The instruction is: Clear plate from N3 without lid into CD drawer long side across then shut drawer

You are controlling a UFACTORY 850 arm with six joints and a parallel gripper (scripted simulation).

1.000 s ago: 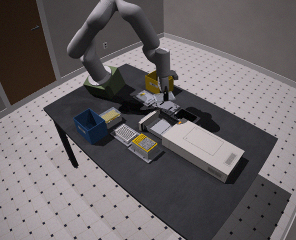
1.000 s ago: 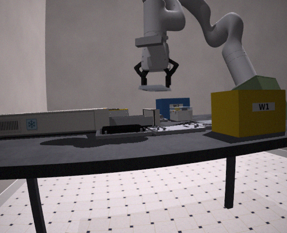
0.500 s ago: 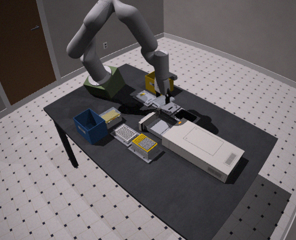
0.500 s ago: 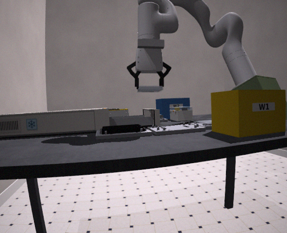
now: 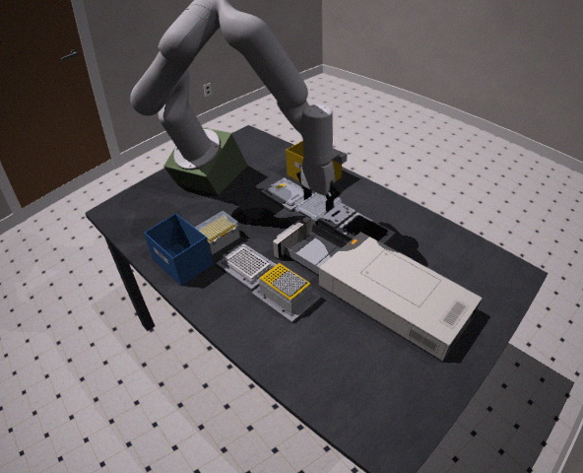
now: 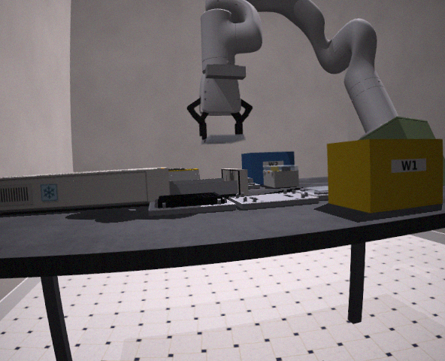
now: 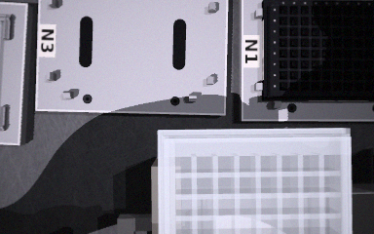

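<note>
My gripper is now 120 mm above the drawer, 80 mm short of it and 50 mm to the left of it. From my hand the other things lie so: n3 label: 170 mm behind, 150 mm below, 110 mm to the left; black plate: 140 mm to the left, 140 mm below, 80 mm ahead; clear plate: 10 mm below.
</note>
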